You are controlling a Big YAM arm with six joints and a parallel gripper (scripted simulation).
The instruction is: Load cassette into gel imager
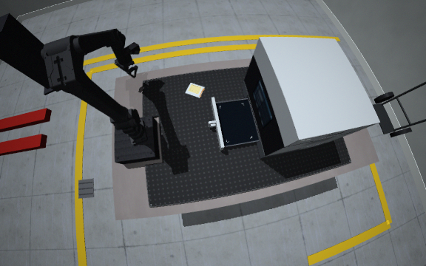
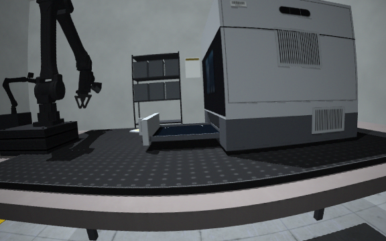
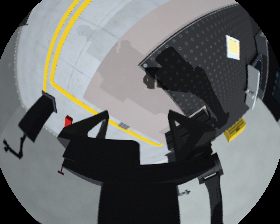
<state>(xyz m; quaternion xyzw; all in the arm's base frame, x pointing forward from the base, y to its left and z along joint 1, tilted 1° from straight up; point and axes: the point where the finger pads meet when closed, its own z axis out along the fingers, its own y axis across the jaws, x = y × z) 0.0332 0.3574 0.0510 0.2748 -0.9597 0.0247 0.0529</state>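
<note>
Now: hand 35 cm short of the finished cassette, 18 cm to the left of it and 13 cm above it. Also, from my hand: drawer (49 cm ahead, 47 cm to the right, 8 cm below).
</note>
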